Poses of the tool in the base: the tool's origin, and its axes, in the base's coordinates. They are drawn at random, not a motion.
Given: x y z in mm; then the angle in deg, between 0 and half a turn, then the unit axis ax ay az.
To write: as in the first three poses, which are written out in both.
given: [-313, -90, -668, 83.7, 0.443, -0.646, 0.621]
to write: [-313, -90, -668, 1.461, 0.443, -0.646, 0.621]
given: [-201, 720, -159, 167.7, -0.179, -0.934, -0.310]
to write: [-201, 720, -159, 2.927, -0.179, -0.934, -0.310]
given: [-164, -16, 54, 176.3, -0.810, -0.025, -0.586]
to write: [-164, -16, 54, 3.077, -0.810, -0.025, -0.586]
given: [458, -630, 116, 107.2, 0.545, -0.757, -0.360]
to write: [458, -630, 116, 1.871, 0.545, -0.757, -0.360]
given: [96, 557, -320, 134.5, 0.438, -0.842, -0.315]
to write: [96, 557, -320, 2.347, 0.438, -0.842, -0.315]
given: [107, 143, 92, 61.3, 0.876, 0.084, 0.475]
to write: [107, 143, 92, 1.070, 0.876, 0.084, 0.475]
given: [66, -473, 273, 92.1, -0.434, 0.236, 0.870]
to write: [66, -473, 273, 1.607, -0.434, 0.236, 0.870]
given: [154, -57, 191, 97.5, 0.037, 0.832, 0.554]
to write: [154, -57, 191, 1.702, 0.037, 0.832, 0.554]
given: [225, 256, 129, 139.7, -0.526, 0.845, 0.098]
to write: [225, 256, 129, 2.438, -0.526, 0.845, 0.098]
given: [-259, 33, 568, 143.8, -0.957, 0.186, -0.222]
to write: [-259, 33, 568, 2.510, -0.957, 0.186, -0.222]
